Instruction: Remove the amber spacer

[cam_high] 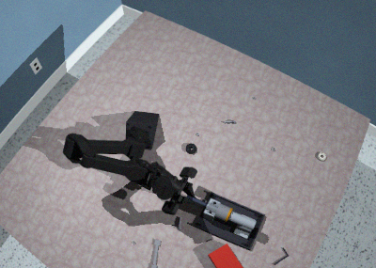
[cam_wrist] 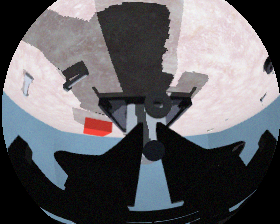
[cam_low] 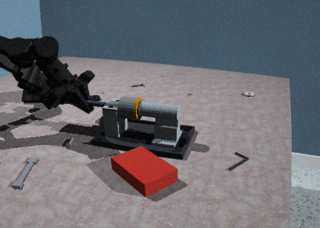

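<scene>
My gripper is now 9 cm short of the dark shaft and 1 cm to the left of it. From my hand the other things lie so: black disc: 6 cm behind, 22 cm to the left, 8 cm below; grey spacer: 14 cm ahead, 2 cm to the right; amber spacer: 16 cm ahead, 2 cm to the right.
</scene>
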